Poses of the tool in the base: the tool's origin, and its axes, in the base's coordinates. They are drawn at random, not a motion.
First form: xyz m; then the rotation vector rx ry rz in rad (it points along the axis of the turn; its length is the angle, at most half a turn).
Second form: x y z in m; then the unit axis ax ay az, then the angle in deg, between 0 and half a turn. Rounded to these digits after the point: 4 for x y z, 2 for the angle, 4 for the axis.
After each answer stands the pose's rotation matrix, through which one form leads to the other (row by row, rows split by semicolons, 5 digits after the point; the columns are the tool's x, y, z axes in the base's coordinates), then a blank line. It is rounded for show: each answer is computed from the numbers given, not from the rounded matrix.
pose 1, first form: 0.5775 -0.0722 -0.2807 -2.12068 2.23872 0.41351
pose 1, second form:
0.5775 -0.0722 -0.2807 -0.6816 0.7195 0.1329 178.26
-0.07058 -0.98470 -0.15934; -0.97664 0.03572 0.21187; -0.20294 0.17057 -0.96422

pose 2, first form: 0.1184 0.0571 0.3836 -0.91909 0.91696 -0.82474
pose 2, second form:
0.1184 0.0571 0.3836 -0.5976 0.5962 -0.5362 88.13
0.37809 0.19133 0.90578; -0.88051 0.37649 0.28801; -0.28591 -0.90645 0.31081

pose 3, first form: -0.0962 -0.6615 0.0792 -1.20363 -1.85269 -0.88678
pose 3, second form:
-0.0962 -0.6615 0.0792 -0.5056 -0.7782 -0.3725 136.40
-0.28346 0.93527 -0.21195; 0.42153 0.32003 0.84846; 0.86137 0.15117 -0.48496

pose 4, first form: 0.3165 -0.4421 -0.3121 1.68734 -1.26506 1.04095
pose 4, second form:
0.3165 -0.4421 -0.3121 0.7175 -0.5379 0.4426 134.75
0.17313 -0.97196 0.15911; -0.34328 -0.21097 -0.91523; 0.92314 0.10384 -0.37018

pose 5, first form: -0.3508 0.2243 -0.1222 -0.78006 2.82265 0.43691
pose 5, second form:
-0.3508 0.2243 -0.1222 -0.2635 0.9533 0.1476 169.65
-0.84603 -0.52475 0.09423; -0.47170 0.81912 0.32641; -0.24847 0.23170 -0.94052

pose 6, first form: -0.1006 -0.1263 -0.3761 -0.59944 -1.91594 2.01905
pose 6, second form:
-0.1006 -0.1263 -0.3761 -0.2105 -0.6729 0.7091 163.13
-0.87024 0.07151 -0.48740; 0.48299 -0.07084 -0.87276; -0.09694 -0.99492 0.02711

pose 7, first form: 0.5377 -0.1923 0.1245 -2.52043 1.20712 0.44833
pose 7, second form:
0.5377 -0.1923 0.1245 -0.8905 0.4265 0.1584 162.17
0.59597 -0.78986 -0.14472; -0.69283 -0.59689 0.40461; -0.40596 -0.14087 -0.90297

